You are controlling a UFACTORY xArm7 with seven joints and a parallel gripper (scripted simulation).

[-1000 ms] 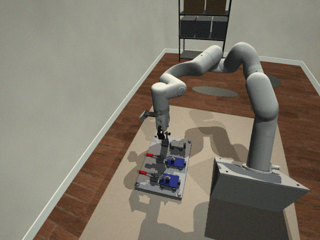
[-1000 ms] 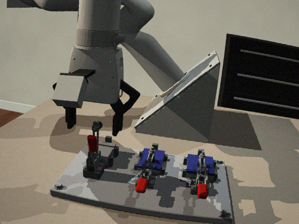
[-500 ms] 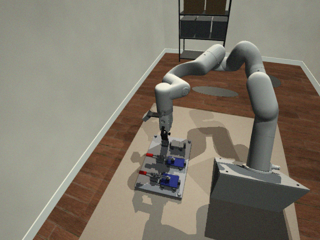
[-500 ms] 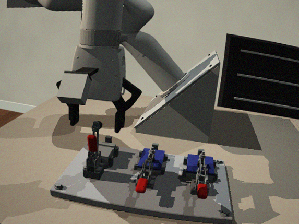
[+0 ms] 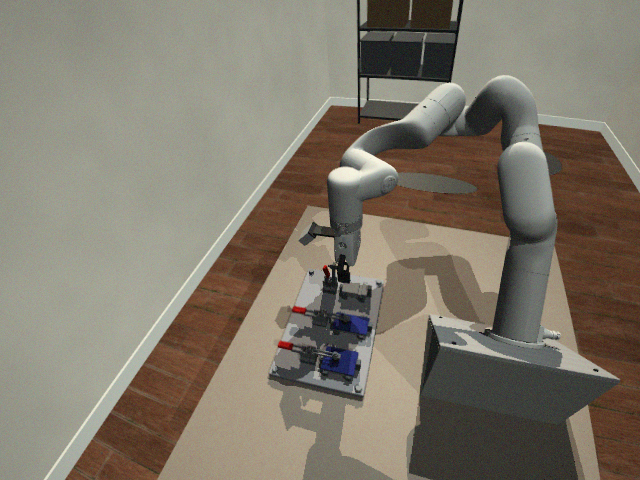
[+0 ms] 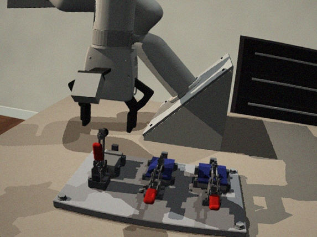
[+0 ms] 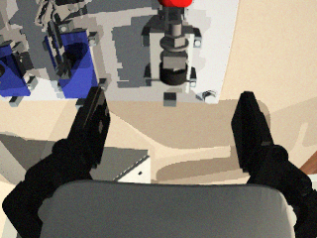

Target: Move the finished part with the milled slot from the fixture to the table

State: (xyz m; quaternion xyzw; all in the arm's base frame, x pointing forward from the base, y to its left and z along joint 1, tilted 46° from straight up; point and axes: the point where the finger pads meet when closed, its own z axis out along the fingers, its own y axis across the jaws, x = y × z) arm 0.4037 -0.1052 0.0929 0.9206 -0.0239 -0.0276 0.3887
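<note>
The grey finished part is 30 mm behind my hand and 90 mm below it. From my hand the other things lie so: grey fixture plate: 20 mm ahead, 110 mm to the left, 120 mm below; then blue blank: 30 mm behind, 110 mm to the left, 100 mm below.
</note>
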